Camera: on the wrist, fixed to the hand. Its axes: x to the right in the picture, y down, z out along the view.
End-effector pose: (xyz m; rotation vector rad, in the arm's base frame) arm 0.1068 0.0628 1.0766 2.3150 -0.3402 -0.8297
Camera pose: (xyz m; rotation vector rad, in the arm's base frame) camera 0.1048 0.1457 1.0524 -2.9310 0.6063 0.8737
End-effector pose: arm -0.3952 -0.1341 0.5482 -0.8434 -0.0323 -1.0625
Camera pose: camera -0.4786 -0.1468 0.5668 -0.2289 -0.4429 -1.0263
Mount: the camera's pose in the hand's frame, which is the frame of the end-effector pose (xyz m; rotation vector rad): -0.0260 -0.0785 -0.0250 0.6935 -0.0294 -0.0913
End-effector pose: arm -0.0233 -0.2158 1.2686 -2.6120 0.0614 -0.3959
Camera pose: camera -0.0577 -0.1556 1.3202 -1.9375 -0.1764 -0.3342
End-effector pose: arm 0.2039 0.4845 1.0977 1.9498 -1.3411 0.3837
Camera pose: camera 0.2675 0.5350 1.0682 2.5692 -1.2246 0.8654
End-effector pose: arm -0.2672 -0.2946 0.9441 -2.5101 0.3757 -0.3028
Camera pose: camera -0.2832 -0.2365 1.0060 -1.8481 0.1106 -0.3582
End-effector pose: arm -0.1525 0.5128 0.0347 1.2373 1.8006 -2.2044
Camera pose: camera -0.1596 0.5481 0.1132 -0.9953 -0.9274 2.5142
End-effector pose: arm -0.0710 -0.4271 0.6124 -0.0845 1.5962 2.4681
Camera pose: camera -0.0315 -0.4222 0.5357 -0.0140 2.2659 1.7157
